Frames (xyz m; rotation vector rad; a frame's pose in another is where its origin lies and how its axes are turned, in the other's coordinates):
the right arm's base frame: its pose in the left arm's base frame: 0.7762 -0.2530 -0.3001 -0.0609 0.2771 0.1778
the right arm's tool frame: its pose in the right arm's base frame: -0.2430 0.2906 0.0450 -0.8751 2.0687 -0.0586
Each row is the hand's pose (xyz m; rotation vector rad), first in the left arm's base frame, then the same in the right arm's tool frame.
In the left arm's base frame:
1: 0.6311 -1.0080 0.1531 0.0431 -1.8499 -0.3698
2: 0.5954 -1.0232 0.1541 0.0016 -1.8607 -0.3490
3: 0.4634 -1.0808 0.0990 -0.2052 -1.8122 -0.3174
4: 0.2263 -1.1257 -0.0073 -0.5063 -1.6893 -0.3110
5: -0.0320 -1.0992 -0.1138 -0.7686 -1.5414 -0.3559
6: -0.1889 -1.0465 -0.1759 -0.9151 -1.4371 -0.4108
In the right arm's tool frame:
1: 0.4697 -0.7856 -0.5572 -0.8807 1.6129 0.9667
2: 0.4955 -0.7680 -0.5802 -0.8477 1.6214 1.0020
3: 0.6243 -0.6921 -0.6178 -0.7958 1.6922 1.1905
4: 0.8179 -0.5180 -0.6600 -0.7595 1.7810 1.4894
5: 0.9697 -0.2837 -0.6888 -0.7727 1.8191 1.7846
6: 1.0343 -0.1194 -0.6963 -0.8110 1.8145 1.9693

